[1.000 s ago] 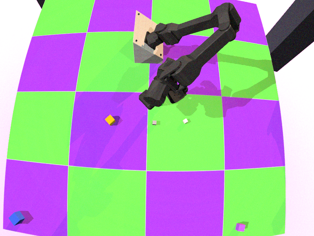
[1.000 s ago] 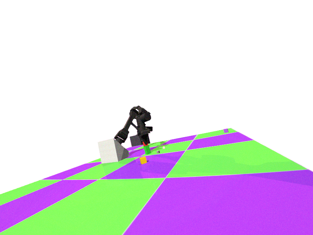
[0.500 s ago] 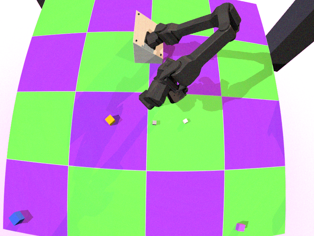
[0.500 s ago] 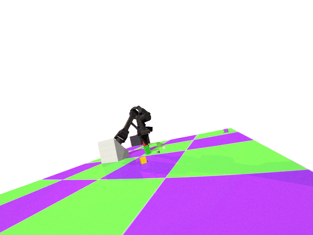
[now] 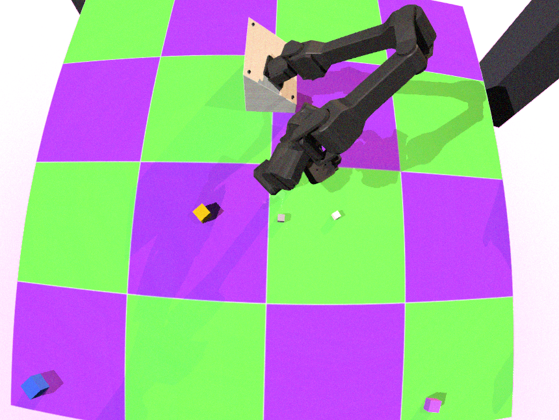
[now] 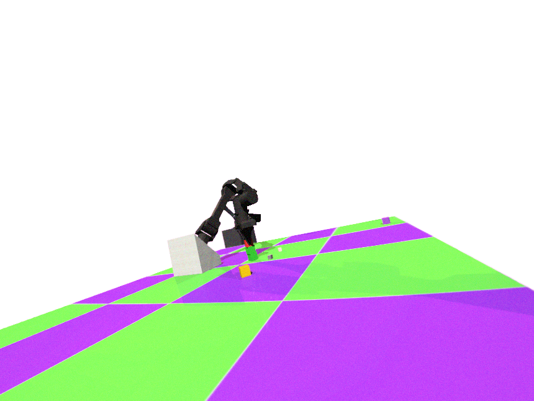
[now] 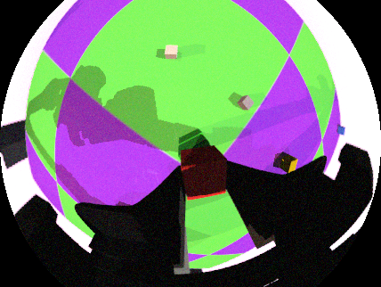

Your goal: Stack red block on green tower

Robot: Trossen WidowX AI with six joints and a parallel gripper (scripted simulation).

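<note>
My gripper tip is now 10 mm below the red block. Also, from my gripper tip: small white cube (70 mm ahead, 110 mm to the left, 60 mm below); small grey cube (100 mm ahead, 10 mm to the right, 60 mm below); yellow block (120 mm ahead, 190 mm to the right, 50 mm below).
</note>
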